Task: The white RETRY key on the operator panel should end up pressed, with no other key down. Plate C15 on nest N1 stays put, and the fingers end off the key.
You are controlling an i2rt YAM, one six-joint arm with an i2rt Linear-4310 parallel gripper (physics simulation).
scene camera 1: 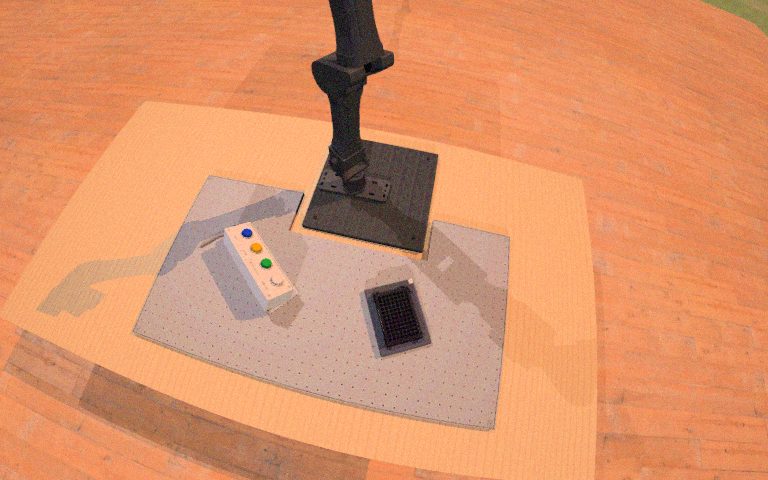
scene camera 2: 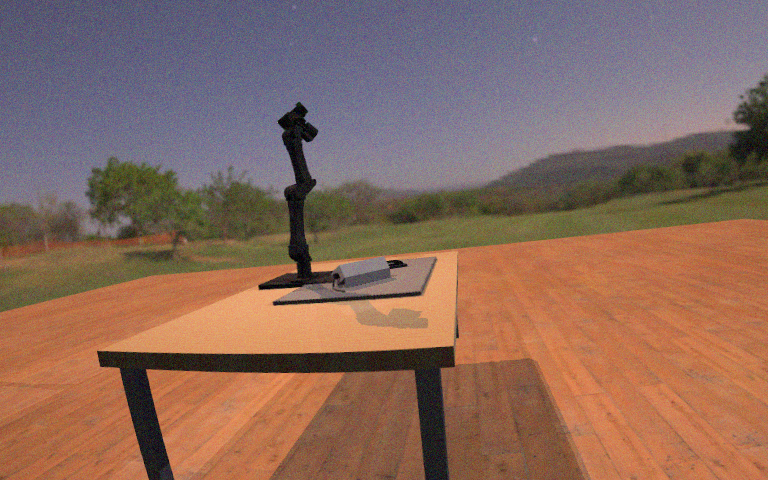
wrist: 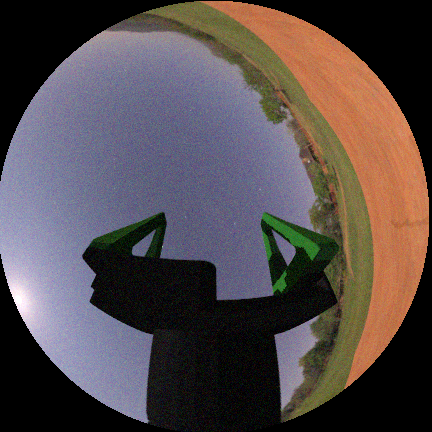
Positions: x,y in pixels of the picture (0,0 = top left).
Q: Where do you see a button box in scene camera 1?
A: At 271,297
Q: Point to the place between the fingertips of my gripper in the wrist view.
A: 213,217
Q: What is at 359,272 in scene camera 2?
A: A button box.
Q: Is my gripper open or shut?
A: Open.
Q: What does my gripper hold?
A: Nothing.
